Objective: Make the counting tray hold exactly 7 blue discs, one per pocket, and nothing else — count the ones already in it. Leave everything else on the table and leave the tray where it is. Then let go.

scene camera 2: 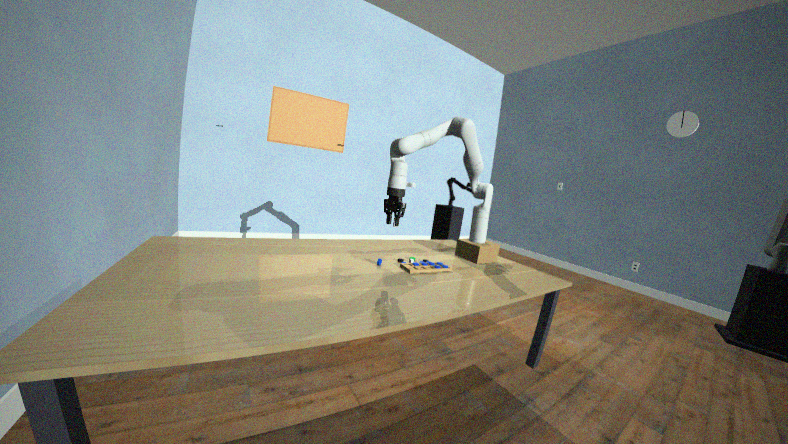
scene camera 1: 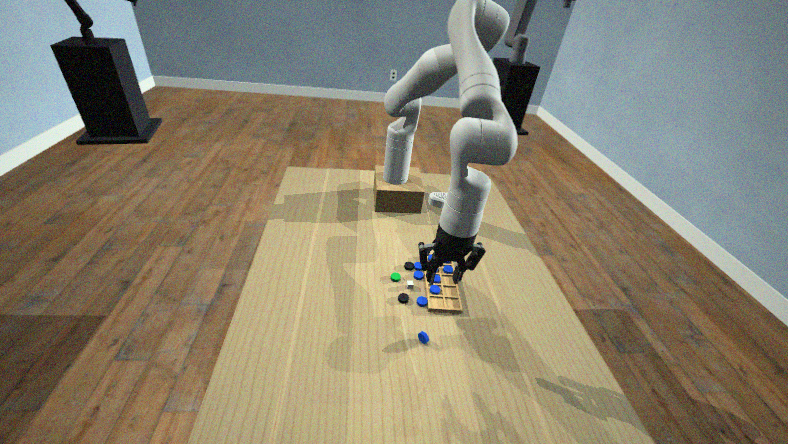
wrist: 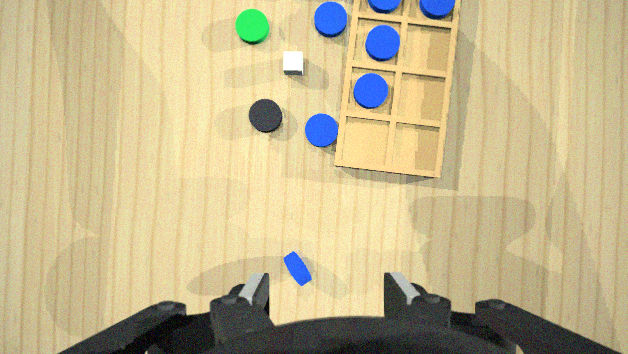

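Observation:
The wooden tray (scene camera 1: 444, 311) (scene camera 2: 425, 270) (wrist: 390, 170) holds several blue discs. Wrist view: the left column shows a disc (wrist: 370, 90) second from the near end and one (wrist: 382, 42) beyond it; two more (wrist: 384, 4) (wrist: 437, 5) are cut by the top edge. Both near-end pockets and the two right pockets beyond them are empty. The far end is out of that view and partly hidden in scene camera 1. Loose blue discs (scene camera 1: 421, 301) (wrist: 321, 130) (wrist: 330, 19) lie left of the tray. Another blue disc (scene camera 1: 423, 336) (scene camera 2: 379, 261) (wrist: 297, 268) stands on edge. My gripper (scene camera 1: 444, 277) (scene camera 2: 392, 223) (wrist: 326, 295) is open, empty, high above the table.
Left of the tray are a black disc (scene camera 1: 403, 297) (wrist: 265, 115), another black disc (scene camera 1: 408, 265), a green disc (scene camera 1: 395, 276) (wrist: 252, 25) and a white cube (scene camera 1: 409, 284) (wrist: 293, 62). The arm's wooden base block (scene camera 1: 399, 199) (scene camera 2: 476, 251) is at the back.

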